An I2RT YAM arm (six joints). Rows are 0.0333 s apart.
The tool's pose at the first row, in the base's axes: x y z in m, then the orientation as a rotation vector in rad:
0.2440 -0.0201 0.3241 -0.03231 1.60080 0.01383
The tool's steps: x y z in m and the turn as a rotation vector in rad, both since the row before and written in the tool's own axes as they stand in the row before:
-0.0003 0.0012 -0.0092 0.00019 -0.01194 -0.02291
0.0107 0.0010 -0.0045 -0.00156 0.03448 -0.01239
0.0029 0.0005 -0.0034 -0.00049 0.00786 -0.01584
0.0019 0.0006 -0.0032 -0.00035 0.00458 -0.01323
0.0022 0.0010 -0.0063 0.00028 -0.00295 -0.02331
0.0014 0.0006 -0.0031 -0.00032 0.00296 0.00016
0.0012 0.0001 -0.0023 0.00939 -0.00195 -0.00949
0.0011 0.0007 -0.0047 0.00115 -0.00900 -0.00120
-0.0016 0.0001 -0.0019 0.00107 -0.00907 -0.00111
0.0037 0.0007 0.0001 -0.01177 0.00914 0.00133
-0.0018 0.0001 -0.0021 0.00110 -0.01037 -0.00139
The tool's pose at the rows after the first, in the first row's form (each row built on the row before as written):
0.2348 -0.0192 0.3247 -0.05033 1.58837 -0.00392
0.2301 -0.0187 0.3141 -0.06161 1.62253 -0.01328
0.2265 -0.0184 0.3114 -0.07487 1.62990 -0.02535
0.2232 -0.0180 0.3097 -0.08592 1.63401 -0.03542
0.2167 -0.0174 0.3078 -0.10476 1.63009 -0.05336
0.2135 -0.0170 0.3065 -0.10484 1.63307 -0.05315
0.2111 -0.0171 0.3054 -0.10541 1.63028 -0.06796
0.2063 -0.0166 0.3045 -0.10568 1.62118 -0.06925
0.2045 -0.0164 0.3062 -0.10593 1.61202 -0.07040
0.2044 -0.0161 0.3024 -0.11378 1.62178 -0.06045
0.2024 -0.0159 0.3043 -0.11421 1.61131 -0.06173

